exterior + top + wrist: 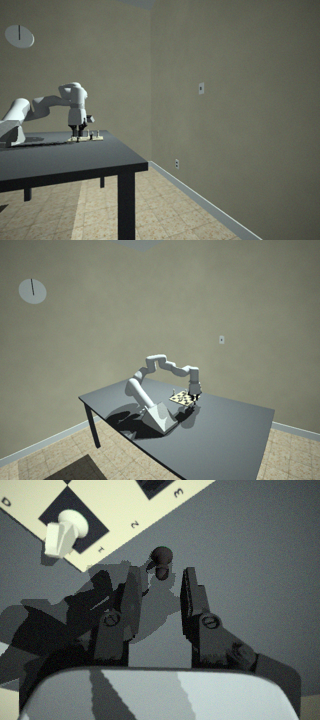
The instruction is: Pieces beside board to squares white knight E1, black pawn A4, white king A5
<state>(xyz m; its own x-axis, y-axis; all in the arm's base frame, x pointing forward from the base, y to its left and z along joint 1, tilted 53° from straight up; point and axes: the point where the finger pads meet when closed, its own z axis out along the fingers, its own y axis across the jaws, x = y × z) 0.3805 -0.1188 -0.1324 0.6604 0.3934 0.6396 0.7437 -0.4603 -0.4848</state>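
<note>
My hand is 4 cm above the black pawn. Round my hand: white king (7 cm ahead, 27 cm to the left, 2 cm below); white knight (3 cm behind, 7 cm to the left, 3 cm below); chessboard (5 cm ahead, 13 cm to the left, 5 cm below).
</note>
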